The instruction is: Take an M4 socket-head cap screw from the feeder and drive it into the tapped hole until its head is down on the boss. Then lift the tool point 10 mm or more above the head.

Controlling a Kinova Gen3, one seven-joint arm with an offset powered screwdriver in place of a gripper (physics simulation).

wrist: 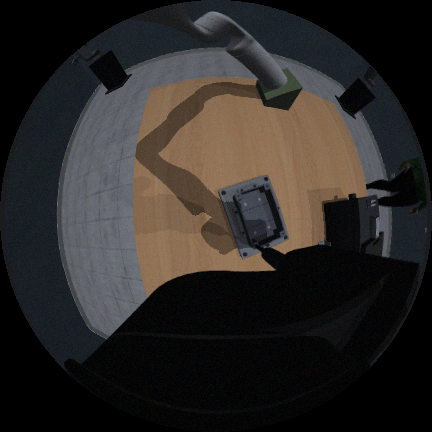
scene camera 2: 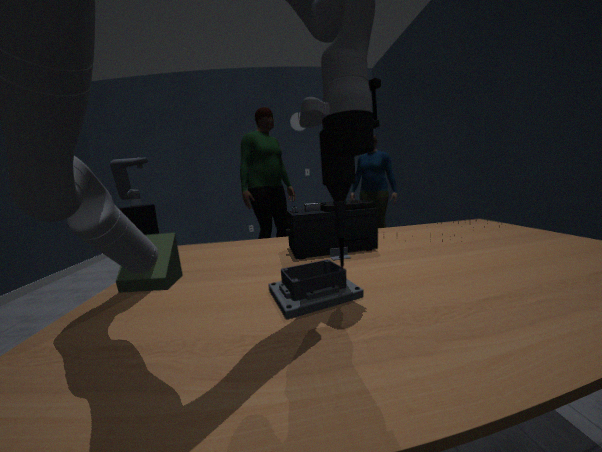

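Observation:
My screwdriver (scene camera 2: 342, 265) (wrist: 257, 245) points down, with its thin dark bit at one corner of the dark open-topped housing (scene camera 2: 315, 288). The housing, also in the wrist view (wrist: 276, 207), sits on a grey base plate (scene camera 2: 325, 303) (wrist: 250, 184) with corner holes. The bit's tip is at or just above the corner boss; contact cannot be made out. No screw can be told apart at the tip, and the tapped hole is hidden. The black feeder box (scene camera 2: 332, 232) (wrist: 342, 225) stands behind the housing in the scene view and to its right in the wrist view.
A green block (scene camera 2: 172, 265) (wrist: 287, 97) stands at the table's edge, under a grey arm part (scene camera 2: 115, 235) (wrist: 257, 62). A small light bracket (scene camera 2: 340, 254) is in front of the feeder. Two people (scene camera 2: 264, 165) (scene camera 2: 374, 172) stand beyond the wooden table (scene camera 2: 450, 310) (wrist: 200, 125).

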